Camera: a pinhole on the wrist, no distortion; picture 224 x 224 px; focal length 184.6 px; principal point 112.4 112.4 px. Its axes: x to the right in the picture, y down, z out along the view. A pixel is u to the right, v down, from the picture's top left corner.
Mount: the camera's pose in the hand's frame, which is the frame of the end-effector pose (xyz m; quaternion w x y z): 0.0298 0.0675 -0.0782 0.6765 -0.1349 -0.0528 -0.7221
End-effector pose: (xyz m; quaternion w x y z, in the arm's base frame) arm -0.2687 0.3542 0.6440 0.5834 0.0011 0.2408 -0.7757
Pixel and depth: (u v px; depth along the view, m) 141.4 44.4 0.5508
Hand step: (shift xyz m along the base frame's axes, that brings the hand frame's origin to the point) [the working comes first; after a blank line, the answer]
In the camera's frame: 0.0865 -0.2029 0.5508

0.3016 -0.1170 0.4140
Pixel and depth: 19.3 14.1 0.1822
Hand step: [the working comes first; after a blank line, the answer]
In the camera's frame: -0.0919 -0.0970 0.1822

0.2264 -0.0380 0.0053
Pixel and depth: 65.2 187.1 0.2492
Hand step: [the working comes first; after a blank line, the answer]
In the camera's frame: -0.0637 0.1008 0.2492

0.1527 -0.2355 0.0022
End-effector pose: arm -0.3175 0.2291 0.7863 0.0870 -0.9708 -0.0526 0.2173
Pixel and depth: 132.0 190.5 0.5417
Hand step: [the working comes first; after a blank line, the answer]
In the camera's frame: 0.0575 0.2292 0.5417

0.1114 -0.0234 -0.5426
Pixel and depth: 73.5 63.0 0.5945
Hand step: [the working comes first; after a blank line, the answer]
In the camera's frame: -0.1253 -0.1591 0.5945

-0.2255 -0.2846 -0.4708
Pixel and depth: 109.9 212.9 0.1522
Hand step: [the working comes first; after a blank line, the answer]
In the camera's frame: -0.0021 0.0829 0.1522

0.0992 -0.0734 -0.1255
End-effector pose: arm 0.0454 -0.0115 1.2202 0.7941 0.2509 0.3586 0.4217
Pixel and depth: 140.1 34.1 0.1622
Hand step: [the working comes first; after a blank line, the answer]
In the camera's frame: 0.0243 -0.0688 0.1622

0.0187 0.0221 0.1273
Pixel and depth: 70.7 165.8 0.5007
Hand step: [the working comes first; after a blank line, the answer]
In the camera's frame: -0.1131 0.1448 0.5007

0.2270 0.3229 0.3399
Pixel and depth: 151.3 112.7 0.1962
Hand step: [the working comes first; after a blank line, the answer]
In the camera's frame: 0.0413 0.0003 0.1962

0.0762 0.0735 0.1107
